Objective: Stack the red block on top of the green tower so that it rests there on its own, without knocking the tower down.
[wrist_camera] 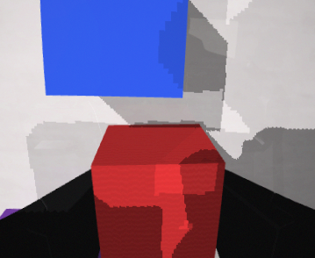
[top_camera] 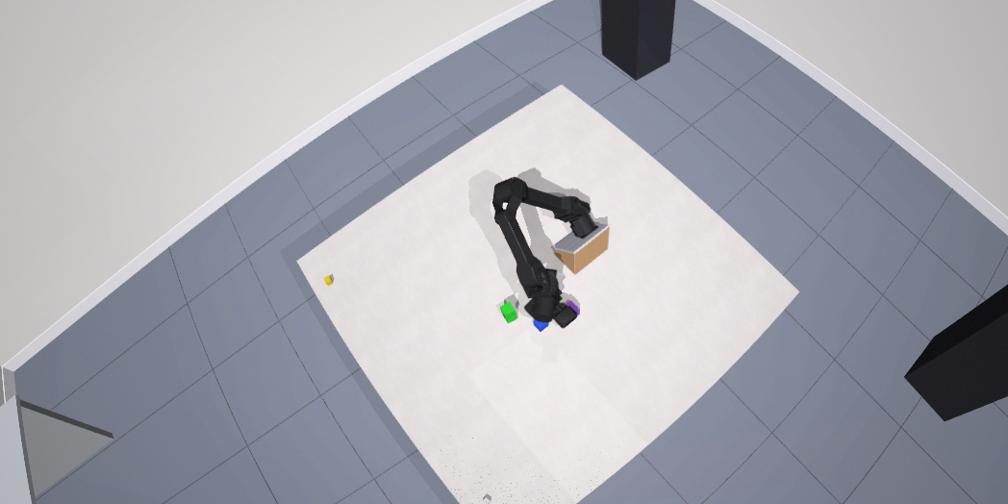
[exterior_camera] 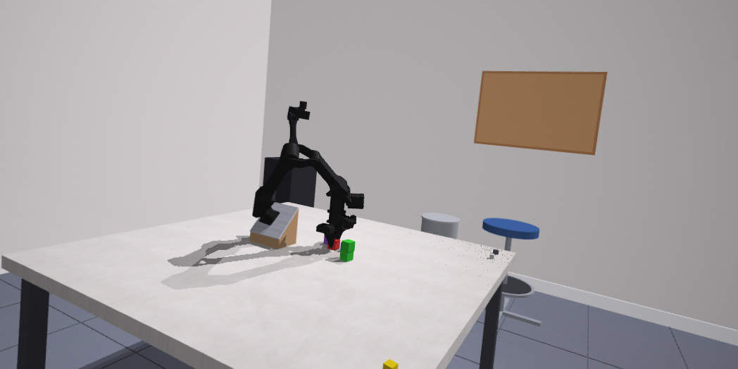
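My gripper tip is 5 cm short of the blue block, 1 cm to the right of it and 1 cm below it. From my gripper tip the other things lie so: small yellow block (57 cm ahead, 56 cm to the right); purple block (5 cm behind, 4 cm to the left, 1 cm above); red block (1 cm above).
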